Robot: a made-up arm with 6 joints. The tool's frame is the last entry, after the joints. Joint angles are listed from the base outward.
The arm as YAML. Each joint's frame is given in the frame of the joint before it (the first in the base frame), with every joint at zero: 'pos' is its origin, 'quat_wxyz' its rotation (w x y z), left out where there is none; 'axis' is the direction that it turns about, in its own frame. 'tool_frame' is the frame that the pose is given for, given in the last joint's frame.
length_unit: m
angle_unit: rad
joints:
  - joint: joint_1
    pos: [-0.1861, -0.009, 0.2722]
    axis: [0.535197, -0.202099, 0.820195]
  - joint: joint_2
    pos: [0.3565, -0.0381, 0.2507]
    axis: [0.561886, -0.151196, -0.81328]
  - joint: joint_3
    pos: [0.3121, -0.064, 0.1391]
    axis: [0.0, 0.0, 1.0]
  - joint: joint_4
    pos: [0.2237, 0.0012, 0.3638]
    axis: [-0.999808, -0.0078, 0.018]
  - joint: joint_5
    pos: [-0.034, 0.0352, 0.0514]
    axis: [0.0, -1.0, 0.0]
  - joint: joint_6
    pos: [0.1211, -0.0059, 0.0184]
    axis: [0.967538, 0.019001, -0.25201]
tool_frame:
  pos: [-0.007, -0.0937, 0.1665]
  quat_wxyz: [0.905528, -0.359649, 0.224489, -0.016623]
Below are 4 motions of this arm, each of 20 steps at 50 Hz.
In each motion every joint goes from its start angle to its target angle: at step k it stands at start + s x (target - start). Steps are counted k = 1, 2, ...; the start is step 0. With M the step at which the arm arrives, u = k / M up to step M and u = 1 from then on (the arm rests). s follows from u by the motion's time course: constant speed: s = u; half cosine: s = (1 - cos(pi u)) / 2; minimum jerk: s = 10 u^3 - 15 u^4 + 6 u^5.
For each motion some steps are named. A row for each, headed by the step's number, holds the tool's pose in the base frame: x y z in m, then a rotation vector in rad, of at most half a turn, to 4 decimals.
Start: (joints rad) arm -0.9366 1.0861 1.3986 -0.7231 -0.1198 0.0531
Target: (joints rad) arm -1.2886 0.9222 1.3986 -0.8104 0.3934 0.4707
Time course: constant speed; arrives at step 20
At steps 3, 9, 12, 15, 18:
3: 0.1448 -0.5323 1.3076 -0.1833 0.2390 -0.1180
9: 0.1338 -0.5188 1.3106 -0.0821 0.1577 -0.2205
12: 0.1295 -0.5111 1.3102 -0.0347 0.1109 -0.2673
15: 0.1262 -0.5029 1.3086 0.0102 0.0602 -0.3109
18: 0.1239 -0.4944 1.3059 0.0524 0.0058 -0.3512

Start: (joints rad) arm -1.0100 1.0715 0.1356 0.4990 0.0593 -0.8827
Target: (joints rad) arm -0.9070 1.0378 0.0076 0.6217 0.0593 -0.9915
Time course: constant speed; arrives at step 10
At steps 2, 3, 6, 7, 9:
2: 0.1038 -0.5165 1.3648 -1.5266 1.5463 -1.4410
3: 0.1094 -0.5239 1.3596 -1.5356 1.5681 -1.4267
6: 0.1263 -0.5455 1.3431 -1.5630 1.6327 -1.3810
7: 0.1320 -0.5526 1.3374 -1.5723 1.6540 -1.3648
9: 0.1433 -0.5665 1.3256 -1.5910 1.6963 -1.3311

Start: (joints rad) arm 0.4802 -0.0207 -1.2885 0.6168 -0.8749 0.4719
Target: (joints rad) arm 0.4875 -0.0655 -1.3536 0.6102 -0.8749 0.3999
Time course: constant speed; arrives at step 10
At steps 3, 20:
3: 0.6025 -0.3739 1.1193 0.0283 1.7337 -0.7794
20: 0.6012 -0.3606 1.1275 -0.0081 1.7466 -0.7685

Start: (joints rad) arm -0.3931 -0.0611 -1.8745 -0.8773 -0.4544 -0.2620
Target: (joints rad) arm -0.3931 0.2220 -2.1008 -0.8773 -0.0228 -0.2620
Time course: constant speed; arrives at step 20
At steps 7, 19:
7: 0.1291 -0.3163 1.1826 0.3252 0.3495 -1.8972
19: 0.0601 -0.2448 1.1758 0.3878 0.2283 -2.3676

